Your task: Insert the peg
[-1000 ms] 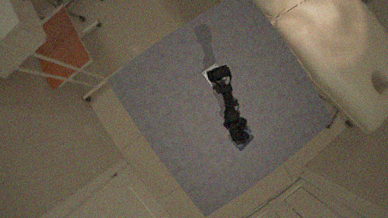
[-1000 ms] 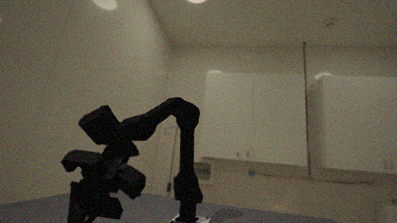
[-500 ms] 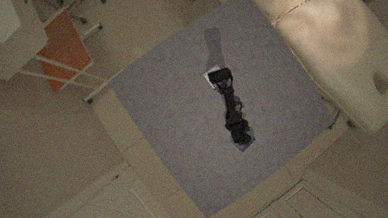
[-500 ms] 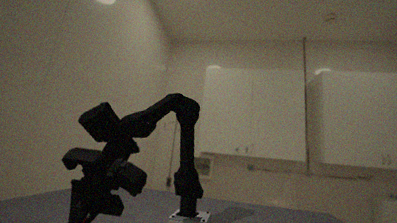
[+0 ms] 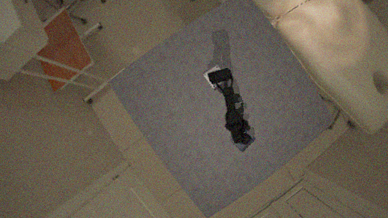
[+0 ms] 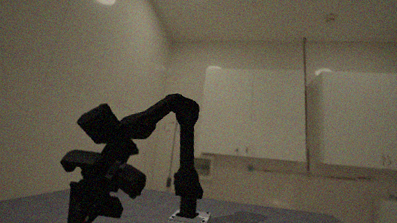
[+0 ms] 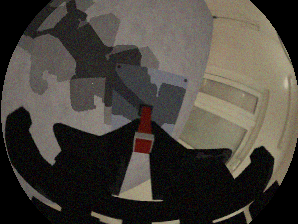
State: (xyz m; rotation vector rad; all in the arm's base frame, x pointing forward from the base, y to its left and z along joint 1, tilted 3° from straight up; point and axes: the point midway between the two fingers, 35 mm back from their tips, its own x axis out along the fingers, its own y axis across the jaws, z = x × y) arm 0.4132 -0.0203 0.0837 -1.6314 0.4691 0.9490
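Right now my gripper tip is 40 mm short of the grey sloped panel, 10 mm to the right of it and 50 mm above it. Also, from my gripper tip: red peg 10 mm behind, 10 mm above.
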